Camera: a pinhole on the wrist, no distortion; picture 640 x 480 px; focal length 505.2 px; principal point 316.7 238.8 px. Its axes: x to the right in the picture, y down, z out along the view. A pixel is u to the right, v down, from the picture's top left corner.
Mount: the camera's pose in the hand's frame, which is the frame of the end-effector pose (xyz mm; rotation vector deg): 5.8 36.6 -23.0 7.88 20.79 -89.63
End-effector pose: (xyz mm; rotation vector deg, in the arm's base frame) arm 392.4 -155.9 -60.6 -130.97 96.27 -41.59
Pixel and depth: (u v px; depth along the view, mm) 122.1 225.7 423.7
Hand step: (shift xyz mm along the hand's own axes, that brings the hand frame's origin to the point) 59.2 59.0 427.5
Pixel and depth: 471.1 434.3 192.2
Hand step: 104.1 -78.4 128.7
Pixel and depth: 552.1 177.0 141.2
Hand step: 6.1 -70.2 91.7
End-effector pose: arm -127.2 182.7 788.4 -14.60 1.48 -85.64
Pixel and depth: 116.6 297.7 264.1
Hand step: 76.4 53.7 253.3
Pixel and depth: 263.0 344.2 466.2
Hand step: 168.4 -61.0 416.7
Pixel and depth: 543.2 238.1 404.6
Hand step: 55.3 -262.2 300.8
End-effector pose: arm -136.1 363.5 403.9 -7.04 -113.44 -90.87
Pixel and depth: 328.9 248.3 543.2
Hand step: 90.8 -145.6 481.9
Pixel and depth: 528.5 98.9 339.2
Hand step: -44.9 -205.6 264.8
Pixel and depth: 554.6 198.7 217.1
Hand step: 15.5 -128.6 151.6
